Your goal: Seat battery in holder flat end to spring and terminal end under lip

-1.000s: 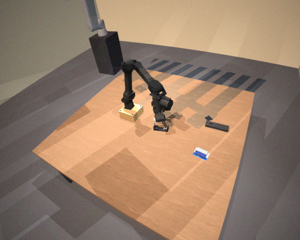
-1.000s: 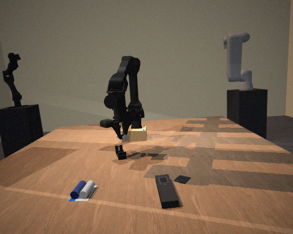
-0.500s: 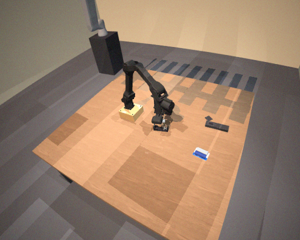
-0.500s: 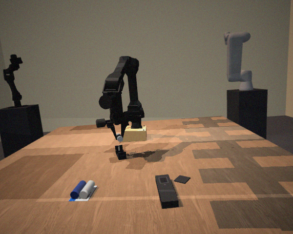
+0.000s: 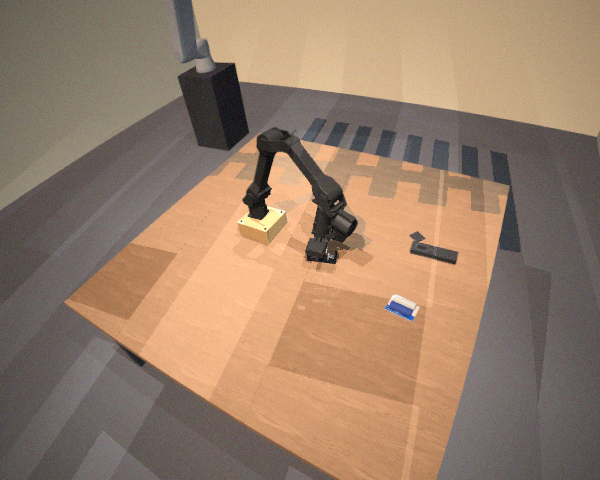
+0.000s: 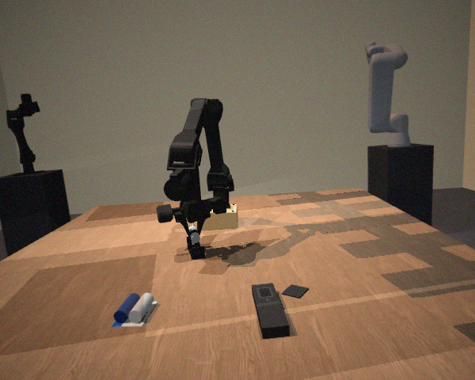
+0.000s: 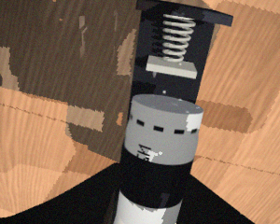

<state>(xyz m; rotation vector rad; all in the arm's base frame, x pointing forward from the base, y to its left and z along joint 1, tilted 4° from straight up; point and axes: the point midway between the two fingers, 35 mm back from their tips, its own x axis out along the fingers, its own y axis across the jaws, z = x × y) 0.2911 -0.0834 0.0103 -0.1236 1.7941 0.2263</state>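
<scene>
Now: the grey plate 4 cm ahead of my gripper tip, 1 cm to the left of it and 3 cm below it. Also, from my gripper tip: black cover: 30 cm ahead, 22 cm to the left, 4 cm below; then card: 33 cm ahead, 10 cm to the right, 3 cm below; then battery: 1 cm above.
</scene>
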